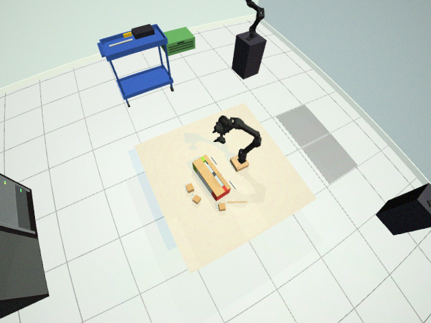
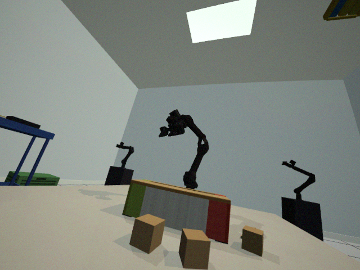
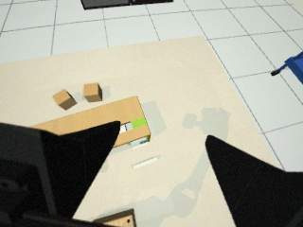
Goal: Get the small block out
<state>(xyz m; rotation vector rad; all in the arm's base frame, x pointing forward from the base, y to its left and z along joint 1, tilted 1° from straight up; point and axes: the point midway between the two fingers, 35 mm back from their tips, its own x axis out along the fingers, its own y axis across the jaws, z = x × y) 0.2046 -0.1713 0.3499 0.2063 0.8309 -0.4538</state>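
Now: gripper tip 320 mm above the box, 170 mm to the right of it and 80 mm short of it.
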